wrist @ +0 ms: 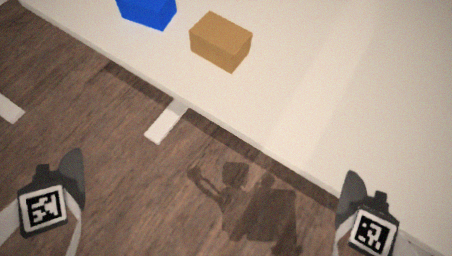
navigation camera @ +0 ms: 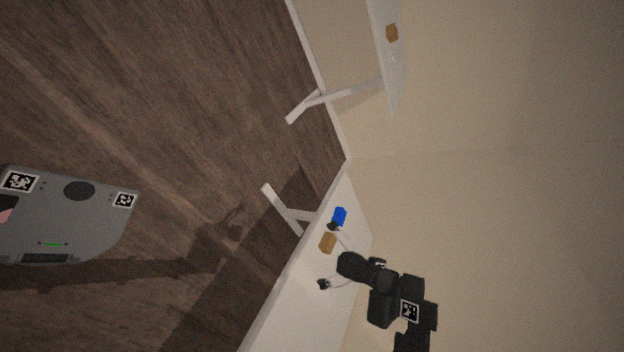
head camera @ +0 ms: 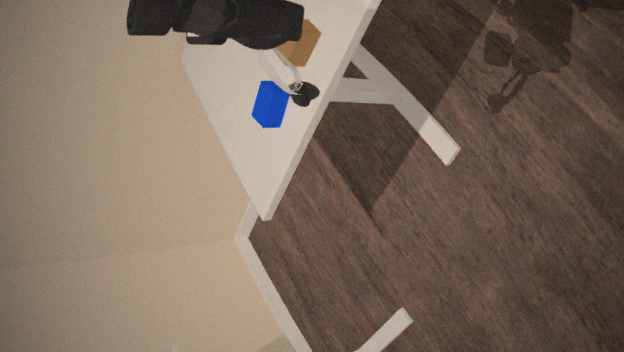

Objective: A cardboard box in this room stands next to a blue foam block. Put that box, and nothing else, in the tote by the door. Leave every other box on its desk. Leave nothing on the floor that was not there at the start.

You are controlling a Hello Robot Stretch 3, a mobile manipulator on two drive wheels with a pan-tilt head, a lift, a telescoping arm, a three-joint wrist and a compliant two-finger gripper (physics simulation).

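Seen in the pictures: gripper, fingertip midpoint: (wrist: pixel 214 180) (navigation camera: pixel 325 252) (head camera: pixel 316 31); robot's base at its link origin: (navigation camera: pixel 80 190).
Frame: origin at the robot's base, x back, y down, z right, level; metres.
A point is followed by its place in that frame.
A brown cardboard box (head camera: pixel 301 49) {y -0.750, x -0.002, z 0.819 m} (navigation camera: pixel 328 242) {y -0.767, x 0.009, z 0.815 m} (wrist: pixel 220 42) {y -0.770, x 0.014, z 0.821 m} stands on the white desk (head camera: pixel 265 175) {y -0.720, x -0.310, z 0.957 m} (navigation camera: pixel 300 305) {y -0.720, x 0.292, z 0.745 m} (wrist: pixel 320 100) {y -0.720, x 0.194, z 0.758 m}. A blue foam block (head camera: pixel 271 105) {y -0.760, x -0.132, z 0.895 m} (navigation camera: pixel 339 216) {y -0.761, x -0.131, z 0.897 m} (wrist: pixel 147 12) {y -0.757, x -0.123, z 0.891 m} stands beside it, a small gap away. My gripper (navigation camera: pixel 328 255) {y -0.905, x 0.023, z 0.569 m} (wrist: pixel 214 180) {y -0.905, x 0.023, z 0.569 m} is open and empty, with its fingers wide apart above the desk. In the head view the gripper's dark body covers part of the box, and one fingertip shows close to the blue block. In the wrist view the box lies beyond the fingertips, between their lines. The tote does not show.
A second white desk (navigation camera: pixel 392 75) {y -0.950, x -1.095, z 0.975 m} carries another brown box (navigation camera: pixel 391 32) {y -0.983, x -1.222, z 0.780 m}. The near desk's white leg (head camera: pixel 425 122) {y -0.025, x -0.198, z 1.052 m} (navigation camera: pixel 280 207) {y -0.025, x -0.152, z 1.143 m} (wrist: pixel 162 127) {y -0.025, x -0.244, z 0.976 m} reaches out over the wood floor. My grey base (navigation camera: pixel 75 225) {y -0.160, x 0.120, z 0.030 m} stands on the floor. Beige walls (head camera: pixel 100 150) {y -0.980, x -0.433, z 1.872 m} (navigation camera: pixel 500 200) {y -1.568, x -0.510, z 1.917 m} rise behind the desks.
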